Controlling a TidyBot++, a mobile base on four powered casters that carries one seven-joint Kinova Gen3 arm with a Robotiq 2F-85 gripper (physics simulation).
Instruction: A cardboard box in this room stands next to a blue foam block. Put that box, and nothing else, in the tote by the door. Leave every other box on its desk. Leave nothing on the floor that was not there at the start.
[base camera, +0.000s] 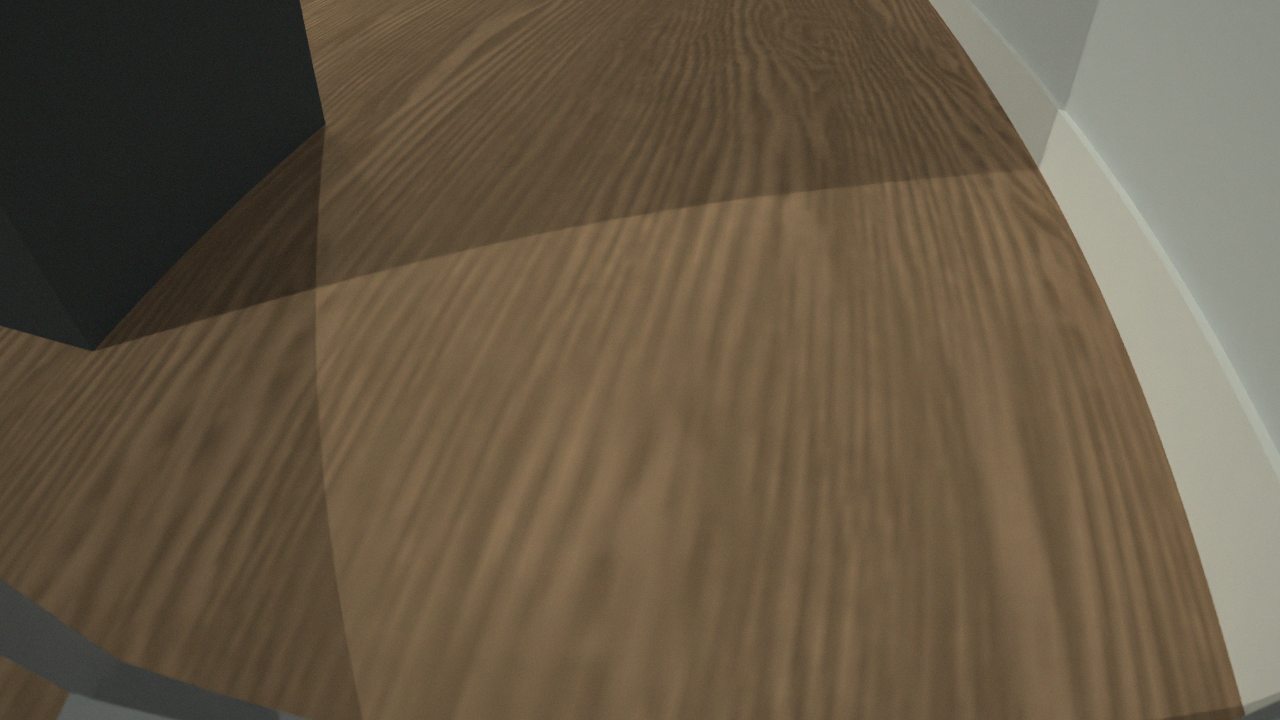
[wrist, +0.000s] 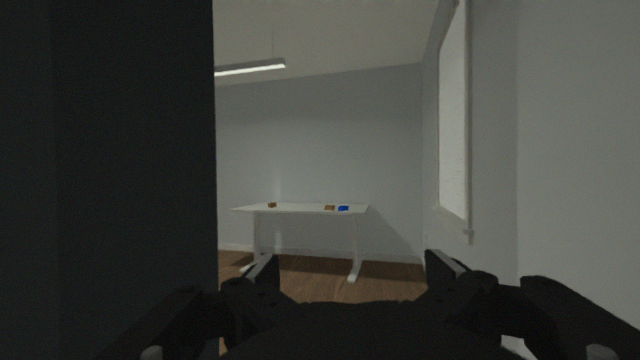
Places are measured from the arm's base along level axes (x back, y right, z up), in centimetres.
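Pixels of known places: gripper, fingertip midpoint: (wrist: 350, 268).
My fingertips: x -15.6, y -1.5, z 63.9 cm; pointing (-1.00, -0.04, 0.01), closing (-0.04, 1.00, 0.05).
Behind a point stands the place of what it marks.
In the wrist view, a white desk (wrist: 300, 210) @(x -274.3, y -56.6, z 32.3 cm) stands at the far wall. Near its right end a small brown cardboard box (wrist: 329, 207) @(x -276.4, y -25.6, z 35.4 cm) sits just left of a blue foam block (wrist: 343, 208) @(x -273.9, y -10.6, z 34.7 cm). Another small brown box (wrist: 272, 205) @(x -299.2, y -95.3, z 34.8 cm) sits on the left part of the same desk. My gripper (wrist: 350, 268) @(x -15.6, y -1.5, z 63.9 cm) is open and empty, far from the desk. The tote and the door do not show in either view.
A tall dark partition (wrist: 135, 150) @(x -58.3, y -53.7, z 76.1 cm) (base camera: 152, 134) @(x -60.3, y -53.4, z -26.0 cm) stands close on the left. A wall (wrist: 575, 150) @(x -60.5, y 44.1, z 73.9 cm) (base camera: 1190, 134) @(x -58.3, y 43.7, z -20.9 cm) with a white baseboard (base camera: 1154, 295) @(x -50.9, y 41.3, z -33.4 cm) runs along the right. A window (wrist: 453, 125) @(x -164.3, y 58.5, z 98.1 cm) is on the right wall. Wood floor (base camera: 716, 402) @(x -42.2, y 2.0, z -39.6 cm) lies between partition and wall.
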